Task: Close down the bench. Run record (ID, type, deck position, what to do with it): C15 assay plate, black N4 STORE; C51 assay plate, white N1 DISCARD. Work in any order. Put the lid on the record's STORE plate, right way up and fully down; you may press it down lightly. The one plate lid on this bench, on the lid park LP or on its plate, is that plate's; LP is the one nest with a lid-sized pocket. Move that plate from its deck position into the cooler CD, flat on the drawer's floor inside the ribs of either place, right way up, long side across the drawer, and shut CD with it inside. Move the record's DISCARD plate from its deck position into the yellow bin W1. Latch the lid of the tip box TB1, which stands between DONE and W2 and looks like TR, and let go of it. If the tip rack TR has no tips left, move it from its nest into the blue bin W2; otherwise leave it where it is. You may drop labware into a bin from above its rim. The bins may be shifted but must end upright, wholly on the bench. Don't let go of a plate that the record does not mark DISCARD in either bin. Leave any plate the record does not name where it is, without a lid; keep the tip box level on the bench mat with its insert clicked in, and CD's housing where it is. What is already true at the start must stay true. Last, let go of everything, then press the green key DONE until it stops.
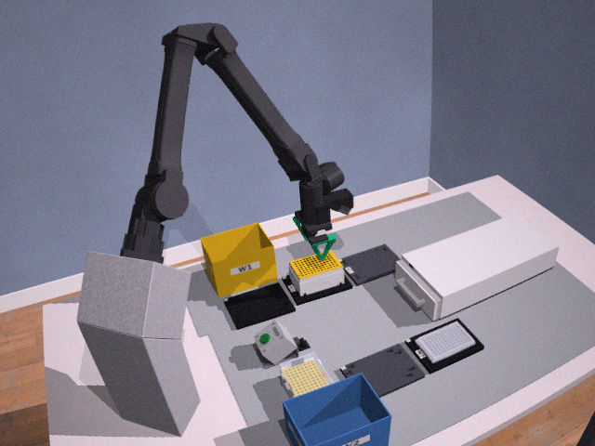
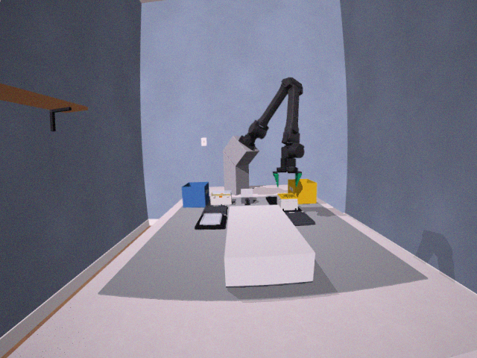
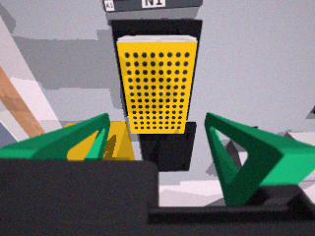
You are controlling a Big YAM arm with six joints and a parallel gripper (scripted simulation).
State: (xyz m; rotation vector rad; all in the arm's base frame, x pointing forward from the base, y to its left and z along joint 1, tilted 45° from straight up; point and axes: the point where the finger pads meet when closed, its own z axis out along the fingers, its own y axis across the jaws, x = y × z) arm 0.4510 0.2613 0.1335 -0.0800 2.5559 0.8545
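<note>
The tip rack TR is 7 cm below my hand, 1 cm to the right of it and 1 cm behind it. Also, from my hand: yellow bin W1 (21 cm behind, 9 cm to the left, 9 cm below); then N1 label (11 cm below, 10 cm ahead, 2 cm to the left); then white assay plate (21 cm behind, 12 cm below, 9 cm to the left).
</note>
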